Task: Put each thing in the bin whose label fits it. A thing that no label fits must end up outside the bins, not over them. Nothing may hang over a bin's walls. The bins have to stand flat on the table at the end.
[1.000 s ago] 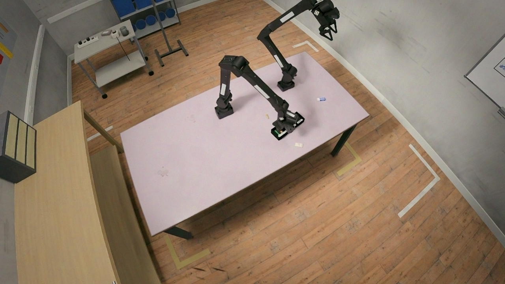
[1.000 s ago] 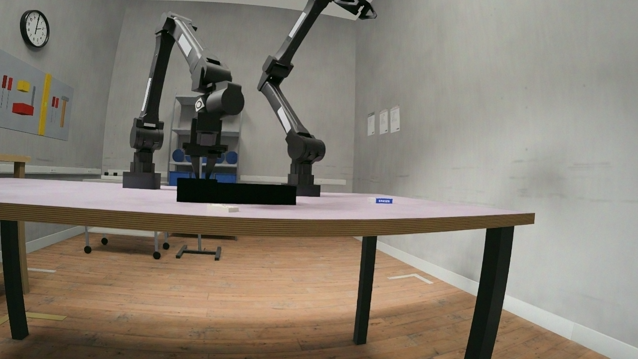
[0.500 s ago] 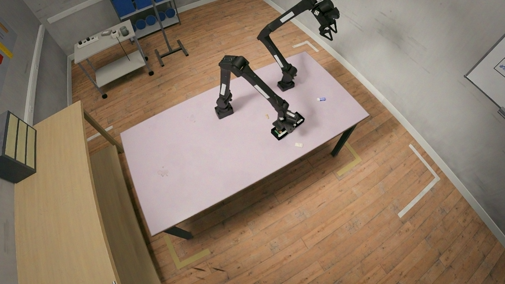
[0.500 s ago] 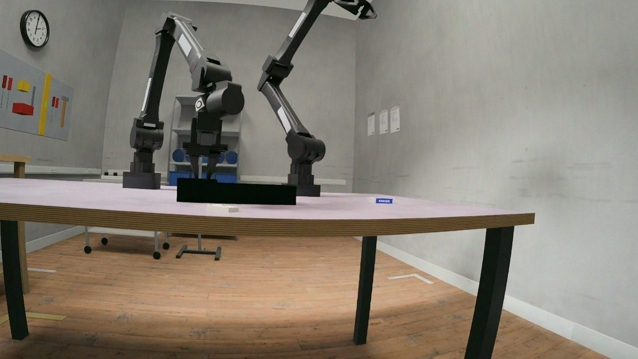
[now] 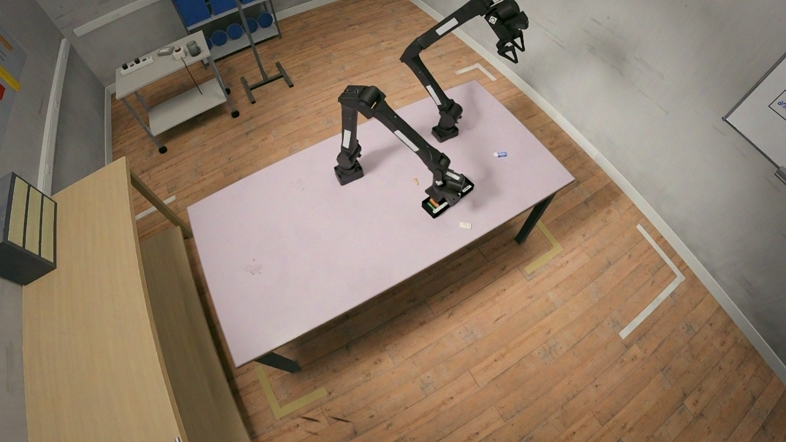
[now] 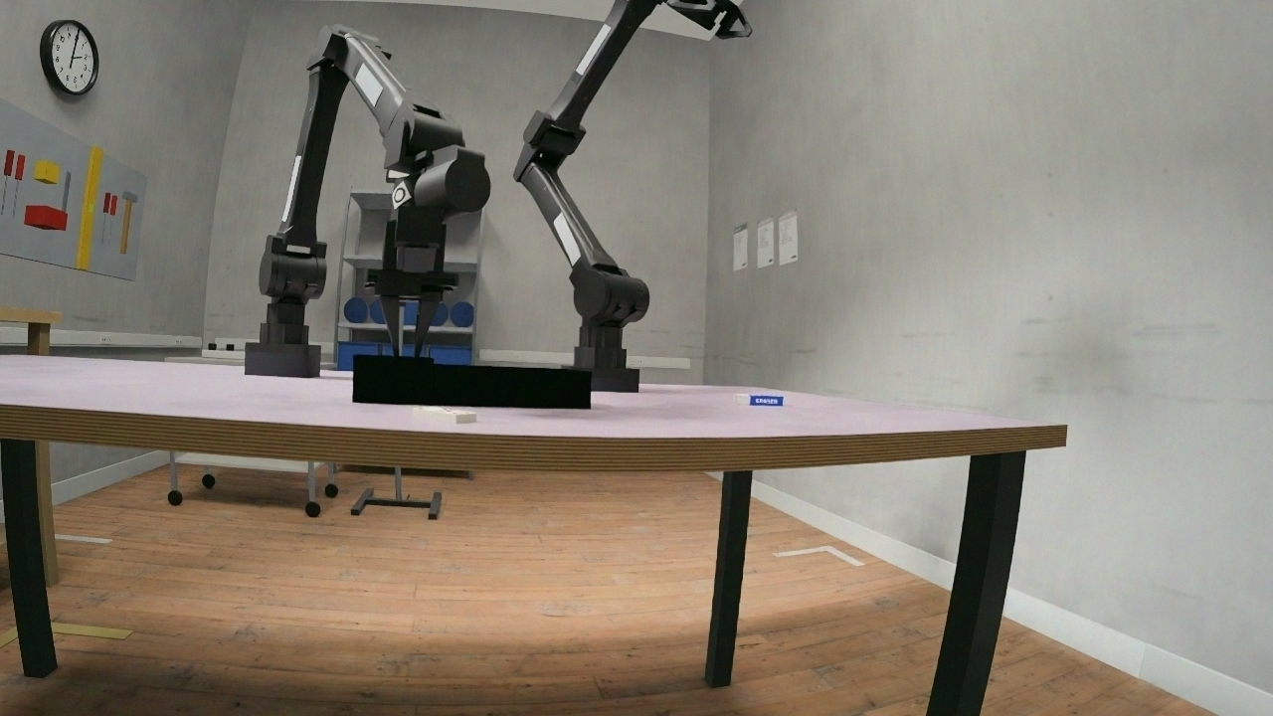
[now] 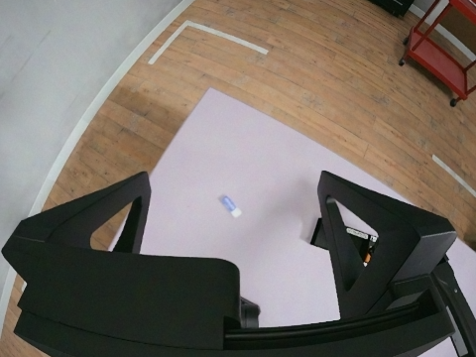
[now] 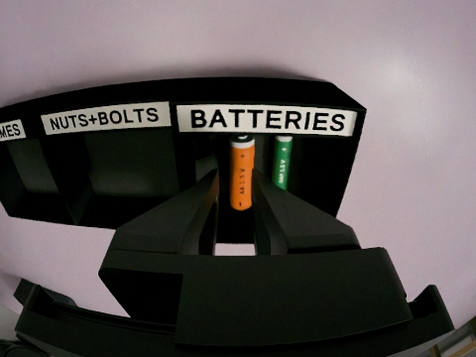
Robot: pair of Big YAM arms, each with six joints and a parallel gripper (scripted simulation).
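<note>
My right gripper is now 10 mm past the orange battery, 10 mm to the left of it and 30 mm above it. The rest, counted from my right hand: eraser (100 mm behind, 440 mm to the left, 40 mm below); white die (150 mm ahead, 50 mm to the left, 40 mm below); brass bolt (160 mm behind, 10 mm to the right, 40 mm below).
</note>
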